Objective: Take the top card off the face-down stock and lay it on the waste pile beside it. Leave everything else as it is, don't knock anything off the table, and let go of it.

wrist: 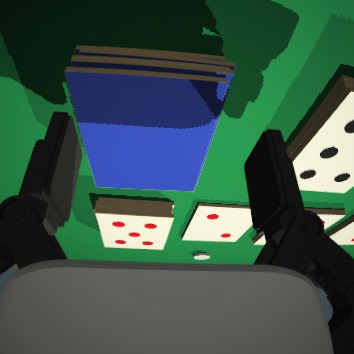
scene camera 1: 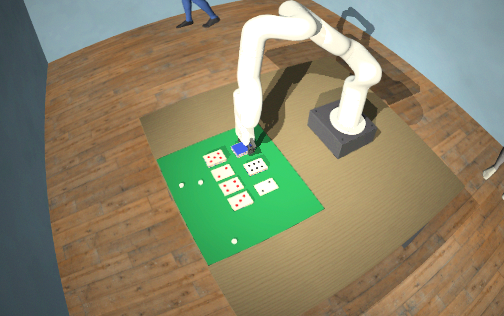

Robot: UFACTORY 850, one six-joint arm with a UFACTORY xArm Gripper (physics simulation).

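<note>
The face-down stock (scene camera 1: 240,149) (wrist: 145,155) is a small stack with a blue top; its layers are slightly offset at the edge in the wrist view. My gripper (scene camera 1: 251,147) (wrist: 167,138) is open and empty, pointing down over the stock. In the wrist view its fingers appear on either side of the blue top, with green showing between each finger and the stack. The face-up pile with black pips (scene camera 1: 255,166) (wrist: 320,167) lies beside the stock, right of the right finger in the wrist view. Part of the stock is hidden by the gripper in the scene view.
A thick red five-pip pile (scene camera 1: 214,158) (wrist: 134,235) lies on the stock's other side. A red two-pip card (scene camera 1: 222,172) (wrist: 200,230) and other face-up cards (scene camera 1: 231,186) (scene camera 1: 240,200) (scene camera 1: 266,186) lie nearby on the green mat (scene camera 1: 280,220). Small white discs (scene camera 1: 200,182) (scene camera 1: 234,241) lie farther out.
</note>
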